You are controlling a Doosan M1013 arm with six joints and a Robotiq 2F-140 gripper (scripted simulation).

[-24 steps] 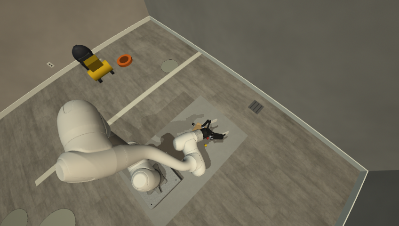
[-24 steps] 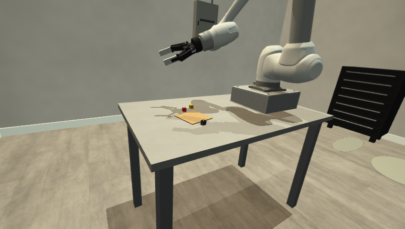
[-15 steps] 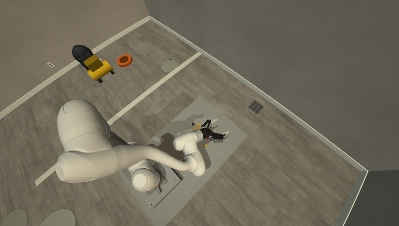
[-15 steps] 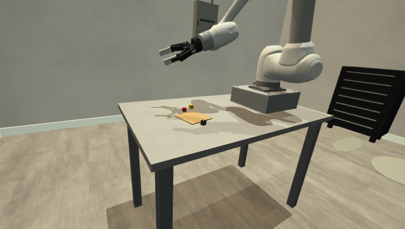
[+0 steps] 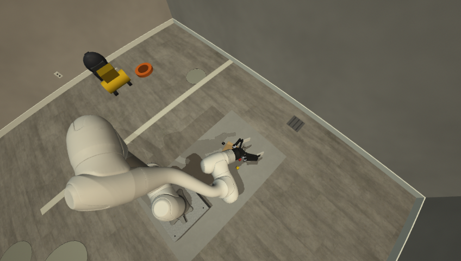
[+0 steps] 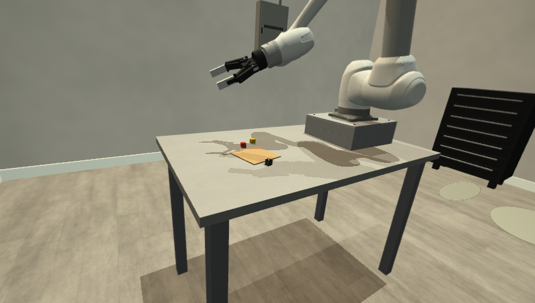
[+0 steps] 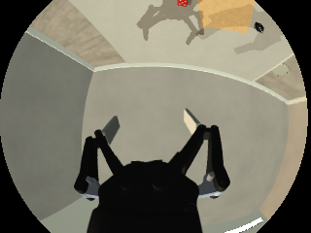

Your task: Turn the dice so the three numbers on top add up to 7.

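My hand is 26 cm above the yellow die, 16 cm past it and 1 cm to the left of it. From my hand the other things lie so: tan mat (27 cm below, 14 cm to the left, 12 cm behind); red die (26 cm below, 10 cm behind, 4 cm to the left); small white die (26 cm below, 24 cm to the left, 13 cm behind).
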